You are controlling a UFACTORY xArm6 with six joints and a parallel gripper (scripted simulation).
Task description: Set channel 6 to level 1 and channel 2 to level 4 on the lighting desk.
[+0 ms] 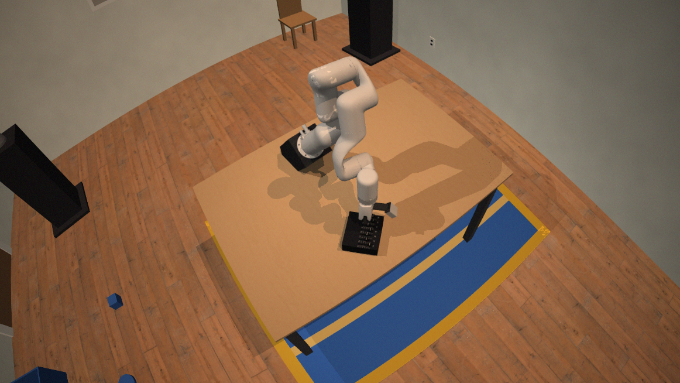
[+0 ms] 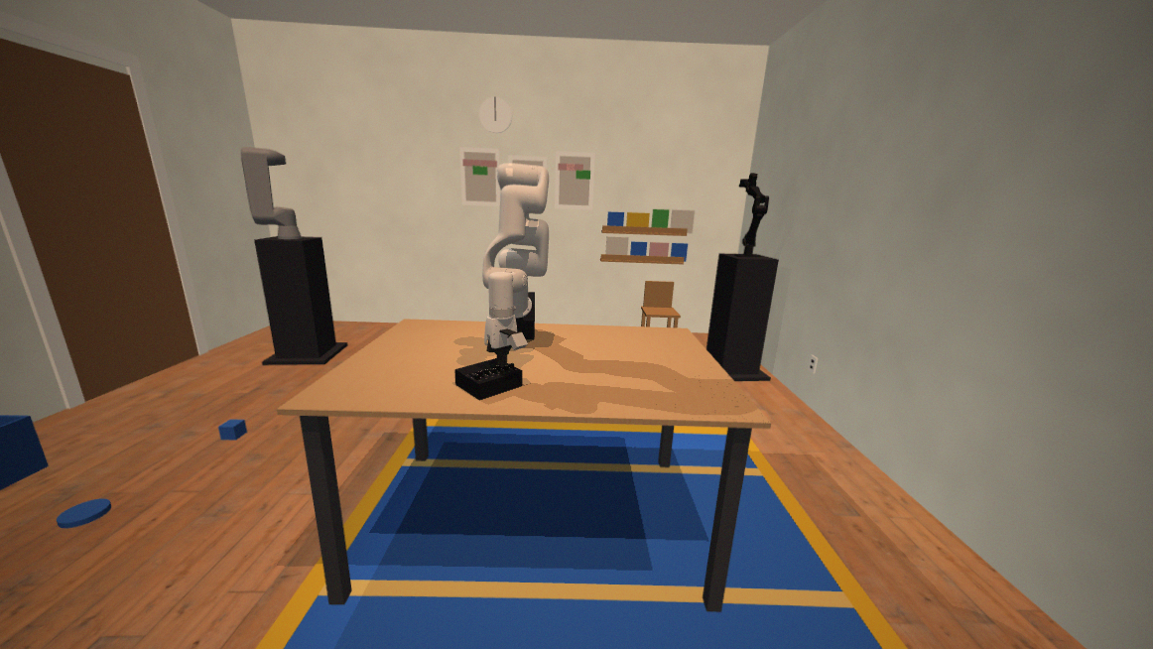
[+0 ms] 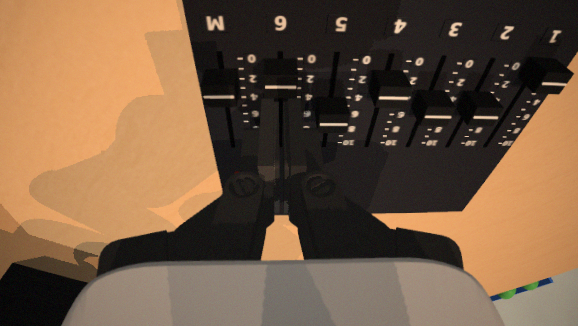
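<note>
Now: hand 2 cm short of the channel 6 fader cap, 2 cm to the right of it and 1 cm above it. From my hand the other things lie so: channel 2 fader cap (6 cm ahead, 6 cm to the right, 1 cm below).
</note>
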